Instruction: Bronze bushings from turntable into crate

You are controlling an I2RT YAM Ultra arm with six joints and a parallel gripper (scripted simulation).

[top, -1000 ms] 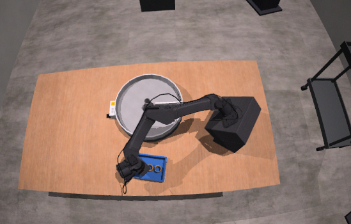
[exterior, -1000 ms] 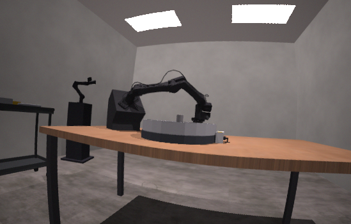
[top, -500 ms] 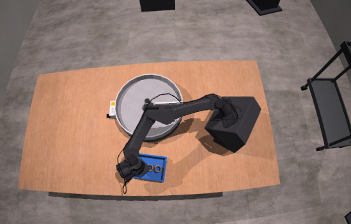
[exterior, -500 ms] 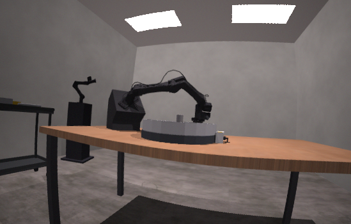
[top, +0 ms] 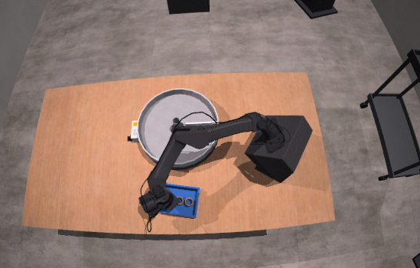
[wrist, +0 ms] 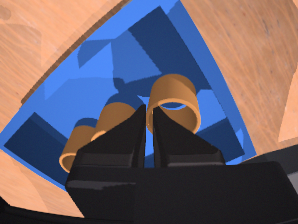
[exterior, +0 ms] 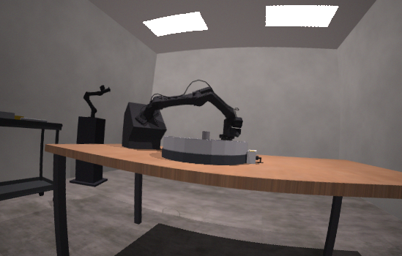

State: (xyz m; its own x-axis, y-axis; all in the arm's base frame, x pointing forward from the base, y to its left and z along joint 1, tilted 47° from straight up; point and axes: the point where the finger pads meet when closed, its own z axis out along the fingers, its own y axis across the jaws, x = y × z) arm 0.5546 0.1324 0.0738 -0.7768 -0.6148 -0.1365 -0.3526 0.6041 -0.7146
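The blue crate lies 40 mm behind my hand, 20 mm below it and 10 mm to the left of it. Also, from my hand: round grey turntable (340 mm to the right, 170 mm behind, 10 mm above).
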